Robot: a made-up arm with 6 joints. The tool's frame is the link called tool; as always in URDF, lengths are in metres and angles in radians. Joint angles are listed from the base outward.
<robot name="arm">
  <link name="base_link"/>
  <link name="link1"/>
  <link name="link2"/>
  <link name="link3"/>
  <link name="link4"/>
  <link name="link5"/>
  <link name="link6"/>
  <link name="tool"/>
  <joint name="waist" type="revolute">
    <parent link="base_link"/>
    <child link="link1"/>
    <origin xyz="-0.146 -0.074 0.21" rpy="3.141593 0 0"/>
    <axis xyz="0 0 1"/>
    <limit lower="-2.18" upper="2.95"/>
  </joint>
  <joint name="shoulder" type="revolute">
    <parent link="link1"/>
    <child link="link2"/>
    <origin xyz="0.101 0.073 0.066" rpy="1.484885 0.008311 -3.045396"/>
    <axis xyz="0 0 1"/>
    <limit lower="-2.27" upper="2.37"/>
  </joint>
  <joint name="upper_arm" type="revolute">
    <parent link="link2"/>
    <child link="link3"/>
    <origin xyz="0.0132 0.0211 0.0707" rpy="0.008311 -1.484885 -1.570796"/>
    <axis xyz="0 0 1"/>
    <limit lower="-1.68" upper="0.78"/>
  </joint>
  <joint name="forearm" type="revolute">
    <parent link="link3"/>
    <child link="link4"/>
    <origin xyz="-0.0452 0.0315 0.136" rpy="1.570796 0 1.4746"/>
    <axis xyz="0 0 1"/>
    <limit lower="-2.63" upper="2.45"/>
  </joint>
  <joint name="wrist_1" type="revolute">
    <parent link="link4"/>
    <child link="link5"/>
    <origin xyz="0.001 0.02 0.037" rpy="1.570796 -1.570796 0"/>
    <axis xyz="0 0 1"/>
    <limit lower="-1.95" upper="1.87"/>
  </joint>
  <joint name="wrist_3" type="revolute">
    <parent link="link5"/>
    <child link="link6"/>
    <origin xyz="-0.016 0.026 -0.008" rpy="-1.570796 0 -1.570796"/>
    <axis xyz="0 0 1"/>
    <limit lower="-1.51" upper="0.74"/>
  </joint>
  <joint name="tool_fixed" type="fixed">
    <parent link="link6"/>
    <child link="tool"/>
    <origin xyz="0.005 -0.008 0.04" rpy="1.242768 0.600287 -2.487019"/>
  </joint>
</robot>
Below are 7 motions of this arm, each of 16 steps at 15 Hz.
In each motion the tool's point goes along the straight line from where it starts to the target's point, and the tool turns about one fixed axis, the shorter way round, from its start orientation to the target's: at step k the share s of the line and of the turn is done. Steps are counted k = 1, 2, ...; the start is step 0. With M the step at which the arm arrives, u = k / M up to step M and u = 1 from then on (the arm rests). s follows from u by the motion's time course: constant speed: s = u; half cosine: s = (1 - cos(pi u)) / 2; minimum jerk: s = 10 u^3 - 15 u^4 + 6 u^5.
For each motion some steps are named. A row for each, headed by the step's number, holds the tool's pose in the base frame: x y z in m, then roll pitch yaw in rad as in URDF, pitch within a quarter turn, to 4 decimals.
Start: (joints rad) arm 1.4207 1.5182 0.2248 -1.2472 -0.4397 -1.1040
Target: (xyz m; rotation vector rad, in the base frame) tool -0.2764 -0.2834 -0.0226 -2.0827 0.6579 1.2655
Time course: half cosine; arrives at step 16
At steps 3, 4, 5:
3: -0.2892 -0.3567 0.0618 -3.0679 0.1620 -1.3353
4: -0.2883 -0.3518 0.0560 -3.0751 0.2330 -1.2905
5: -0.2873 -0.3457 0.0491 -3.0796 0.3198 -1.2355

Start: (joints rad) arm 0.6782 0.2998 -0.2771 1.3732 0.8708 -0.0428
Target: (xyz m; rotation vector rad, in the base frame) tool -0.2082 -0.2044 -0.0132 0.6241 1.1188 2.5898
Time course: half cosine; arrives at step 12
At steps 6, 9, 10, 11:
6: -0.1737 -0.2272 -0.0027 0.9176 -0.0751 2.1724
9: -0.1981 -0.2111 -0.0101 0.9016 -0.2287 2.5593
10: -0.2036 -0.2075 -0.0118 0.8896 -0.2616 2.6484
11: -0.2070 -0.2052 -0.0128 0.8804 -0.2817 2.7051

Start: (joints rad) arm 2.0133 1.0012 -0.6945 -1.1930 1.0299 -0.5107
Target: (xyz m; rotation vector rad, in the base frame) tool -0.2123 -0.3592 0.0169 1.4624 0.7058 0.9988
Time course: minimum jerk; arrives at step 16
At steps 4, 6, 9, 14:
4: -0.3754 -0.2239 -0.0074 2.9643 0.3306 -0.0337
6: -0.3441 -0.2498 -0.0027 2.7433 0.1170 0.1097
9: -0.2821 -0.3013 0.0065 2.2200 -0.1780 0.5179
14: -0.2152 -0.3568 0.0165 1.5625 -0.1932 1.0687

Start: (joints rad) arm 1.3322 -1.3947 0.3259 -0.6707 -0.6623 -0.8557
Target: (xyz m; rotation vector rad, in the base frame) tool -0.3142 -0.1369 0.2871 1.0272 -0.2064 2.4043
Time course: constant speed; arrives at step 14
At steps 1, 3, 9, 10, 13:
1: -0.3198 -0.0332 0.1650 0.1462 0.7706 2.0892
3: -0.3189 -0.0492 0.1838 0.1892 0.5312 2.1705
9: -0.3163 -0.0970 0.2401 0.1997 -0.1933 2.3444
10: -0.3159 -0.1050 0.2495 0.1888 -0.3138 2.3746
13: -0.3146 -0.1289 0.2777 0.1237 -0.6720 2.4891

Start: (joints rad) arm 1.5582 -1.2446 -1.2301 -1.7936 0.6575 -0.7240
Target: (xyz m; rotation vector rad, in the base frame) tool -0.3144 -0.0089 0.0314 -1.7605 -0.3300 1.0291
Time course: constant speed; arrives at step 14
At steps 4, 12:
4: -0.3279 0.0108 0.0854 -1.4696 -0.5244 1.2613
12: -0.3171 -0.0050 0.0422 -1.6081 0.3105 0.9357

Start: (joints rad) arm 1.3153 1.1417 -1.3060 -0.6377 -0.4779 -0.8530
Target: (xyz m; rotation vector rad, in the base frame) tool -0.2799 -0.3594 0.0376 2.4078 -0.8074 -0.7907
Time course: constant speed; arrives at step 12
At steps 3, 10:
3: -0.2747 -0.3662 0.0585 1.9674 0.2957 -0.6889
10: -0.2787 -0.3609 0.0422 2.3461 0.3543 -0.7654

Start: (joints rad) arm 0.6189 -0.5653 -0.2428 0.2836 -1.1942 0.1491
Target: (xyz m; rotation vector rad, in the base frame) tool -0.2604 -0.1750 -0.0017 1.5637 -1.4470 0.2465
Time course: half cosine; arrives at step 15
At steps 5, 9, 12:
5: -0.2685 -0.1800 0.0047 2.3525 -0.4408 -0.8912
9: -0.2641 -0.1773 0.0013 2.3552 -0.6191 -1.0341
12: -0.2614 -0.1756 -0.0009 2.3740 -0.7284 -1.1331

